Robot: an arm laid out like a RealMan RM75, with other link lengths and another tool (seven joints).
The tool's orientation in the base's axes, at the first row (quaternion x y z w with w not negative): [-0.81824, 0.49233, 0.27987, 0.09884]
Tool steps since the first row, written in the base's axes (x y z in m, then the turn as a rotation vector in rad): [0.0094, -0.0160, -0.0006, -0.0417, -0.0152, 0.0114]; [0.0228, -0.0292, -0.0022, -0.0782, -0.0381, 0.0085]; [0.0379, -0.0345, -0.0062, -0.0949, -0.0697, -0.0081]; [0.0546, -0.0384, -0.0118, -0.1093, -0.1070, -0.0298]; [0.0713, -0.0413, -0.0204, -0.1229, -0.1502, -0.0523]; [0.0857, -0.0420, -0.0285, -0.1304, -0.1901, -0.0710]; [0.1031, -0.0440, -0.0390, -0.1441, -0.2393, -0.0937]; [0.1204, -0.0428, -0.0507, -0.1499, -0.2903, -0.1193]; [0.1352, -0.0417, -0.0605, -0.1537, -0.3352, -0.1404]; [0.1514, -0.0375, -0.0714, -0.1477, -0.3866, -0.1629]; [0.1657, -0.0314, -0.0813, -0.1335, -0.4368, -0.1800]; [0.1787, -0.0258, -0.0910, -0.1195, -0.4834, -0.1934]
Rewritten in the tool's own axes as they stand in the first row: [0.0157, -0.0002, -0.0099, -0.0099, 0.0447, -0.0010]; [0.0313, -0.0054, -0.0192, -0.0042, 0.0872, 0.0045]; [0.0429, -0.0162, -0.0236, 0.0228, 0.1153, 0.0104]; [0.0549, -0.0293, -0.0268, 0.0576, 0.1438, 0.0172]; [0.0679, -0.0432, -0.0270, 0.0977, 0.1743, 0.0217]; [0.0781, -0.0562, -0.0258, 0.1353, 0.1984, 0.0224]; [0.0916, -0.0714, -0.0243, 0.1799, 0.2320, 0.0245]; [0.1034, -0.0882, -0.0204, 0.2303, 0.2594, 0.0254]; [0.1134, -0.1026, -0.0172, 0.2744, 0.2825, 0.0245]; [0.1221, -0.1199, -0.0122, 0.3276, 0.3003, 0.0184]; [0.1281, -0.1364, -0.0065, 0.3798, 0.3110, 0.0054]; [0.1340, -0.1514, -0.0008, 0.4273, 0.3205, -0.0090]
